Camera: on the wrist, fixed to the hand. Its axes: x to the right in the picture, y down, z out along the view.
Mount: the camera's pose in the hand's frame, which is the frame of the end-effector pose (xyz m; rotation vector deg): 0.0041 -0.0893 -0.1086 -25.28 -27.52 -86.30
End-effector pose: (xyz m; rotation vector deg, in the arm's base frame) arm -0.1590 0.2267 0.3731 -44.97 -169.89 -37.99
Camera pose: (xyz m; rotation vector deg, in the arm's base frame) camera -0.2160 0.1150 0.4369 -60.85 112.14 40.37
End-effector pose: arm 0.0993 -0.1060 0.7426 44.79 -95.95 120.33
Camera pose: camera 0.1254 0.0206 0.7980 96.43 -54.36 29.18
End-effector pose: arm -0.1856 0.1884 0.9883 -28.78 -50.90 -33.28
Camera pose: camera -0.1804 0.0537 0.9482 -16.02 -88.91 -121.45
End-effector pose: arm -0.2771 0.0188 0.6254 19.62 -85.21 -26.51
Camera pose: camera -0.1764 -0.0674 0.5783 58.64 -72.81 -122.48
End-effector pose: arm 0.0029 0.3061 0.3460 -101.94 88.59 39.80
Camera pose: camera 0.0880 0.2260 0.4243 -126.36 -25.80 31.73
